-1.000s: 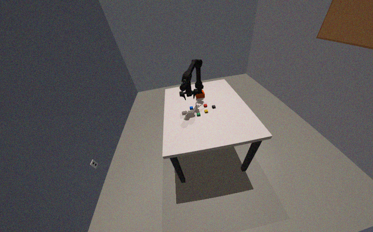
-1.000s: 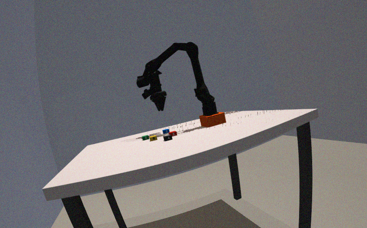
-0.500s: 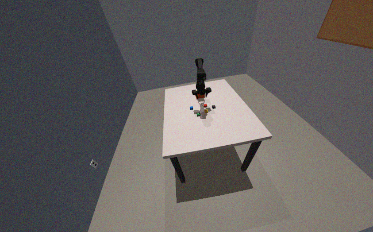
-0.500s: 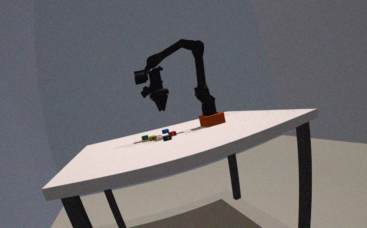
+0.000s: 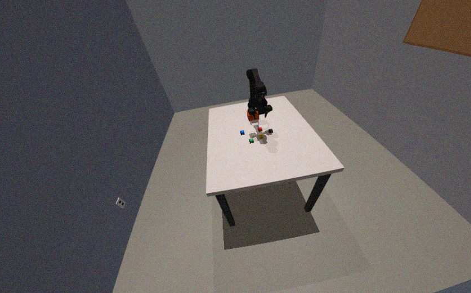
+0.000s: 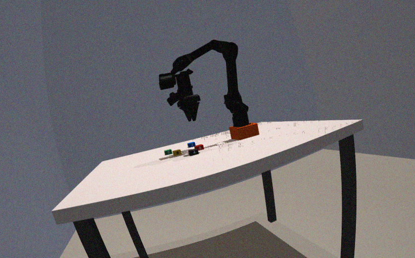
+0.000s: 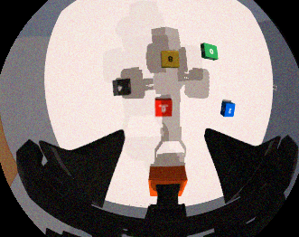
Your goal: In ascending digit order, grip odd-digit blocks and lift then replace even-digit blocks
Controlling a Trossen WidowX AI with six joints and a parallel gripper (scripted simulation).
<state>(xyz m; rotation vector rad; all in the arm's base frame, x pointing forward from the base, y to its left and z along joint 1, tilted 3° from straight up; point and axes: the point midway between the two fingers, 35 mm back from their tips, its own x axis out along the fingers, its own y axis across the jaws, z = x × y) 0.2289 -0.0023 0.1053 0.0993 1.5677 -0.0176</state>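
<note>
The green block lies 110 mm to the right of my gripper tip, 110 mm below it and 110 mm ahead of it. From my gripper tip the other things lie so: red block: 110 mm below, 10 mm behind; then yellow block: 110 mm below, 90 mm ahead, 20 mm to the right; then black block: 110 mm below, 80 mm to the left, 50 mm ahead.
</note>
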